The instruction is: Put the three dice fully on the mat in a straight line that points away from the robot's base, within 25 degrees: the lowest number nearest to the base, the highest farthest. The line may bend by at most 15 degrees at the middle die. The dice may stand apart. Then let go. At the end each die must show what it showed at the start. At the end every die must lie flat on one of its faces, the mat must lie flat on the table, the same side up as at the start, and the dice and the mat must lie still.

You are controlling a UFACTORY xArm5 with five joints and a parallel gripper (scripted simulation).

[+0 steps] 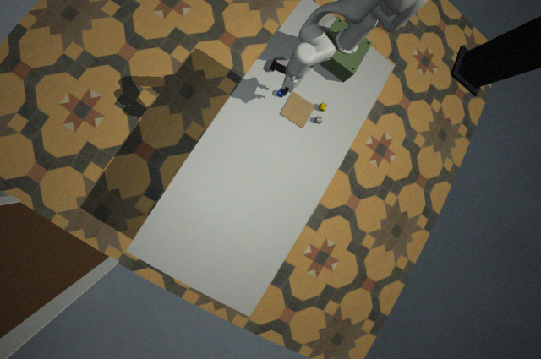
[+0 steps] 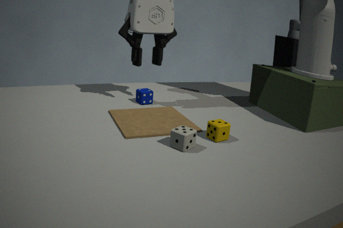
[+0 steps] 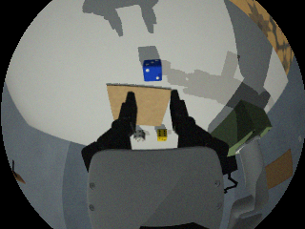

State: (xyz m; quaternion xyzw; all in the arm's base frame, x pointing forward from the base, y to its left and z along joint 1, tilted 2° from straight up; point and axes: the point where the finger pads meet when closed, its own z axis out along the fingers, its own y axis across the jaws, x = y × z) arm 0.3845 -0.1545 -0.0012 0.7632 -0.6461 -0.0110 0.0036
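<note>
Right now the blue die is 9 cm below my hand. The rest, counted from my hand: white die 24 cm to the left, 9 cm below, 2 cm ahead; yellow die 22 cm to the left, 9 cm below, 6 cm behind; tan mat 12 cm to the left, 10 cm below, 2 cm ahead.
</note>
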